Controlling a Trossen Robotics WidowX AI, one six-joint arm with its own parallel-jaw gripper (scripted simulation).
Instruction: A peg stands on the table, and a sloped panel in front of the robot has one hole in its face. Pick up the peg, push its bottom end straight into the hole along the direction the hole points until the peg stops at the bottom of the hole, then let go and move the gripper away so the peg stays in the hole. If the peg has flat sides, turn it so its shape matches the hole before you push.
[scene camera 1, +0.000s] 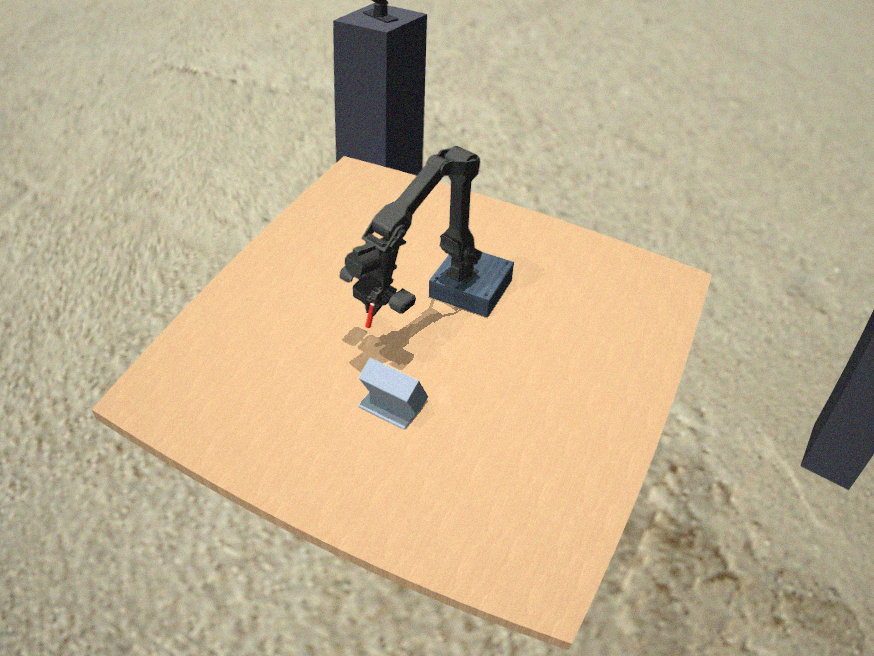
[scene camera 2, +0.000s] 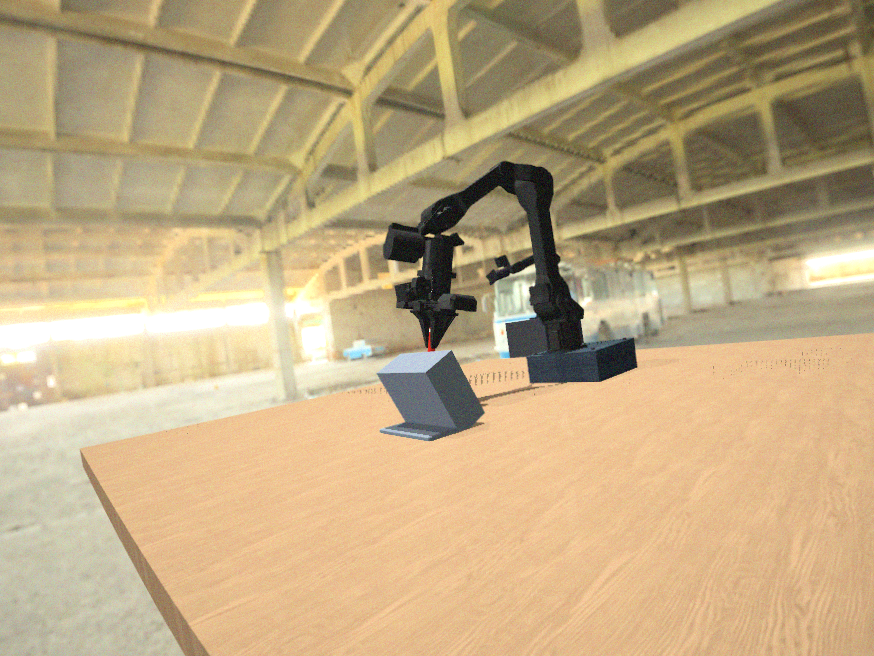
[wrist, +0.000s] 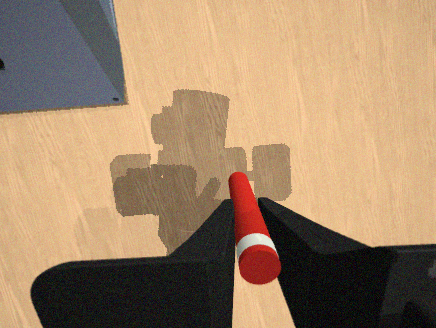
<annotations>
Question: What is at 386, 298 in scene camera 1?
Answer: The gripper.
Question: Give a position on a sloped panel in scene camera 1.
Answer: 398, 388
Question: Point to a red peg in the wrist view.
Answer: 258, 261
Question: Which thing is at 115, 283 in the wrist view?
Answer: The gripper.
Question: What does the gripper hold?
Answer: A red peg.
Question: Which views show the gripper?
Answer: Scene camera 1, scene camera 2 and the wrist view: all of them.
</annotations>
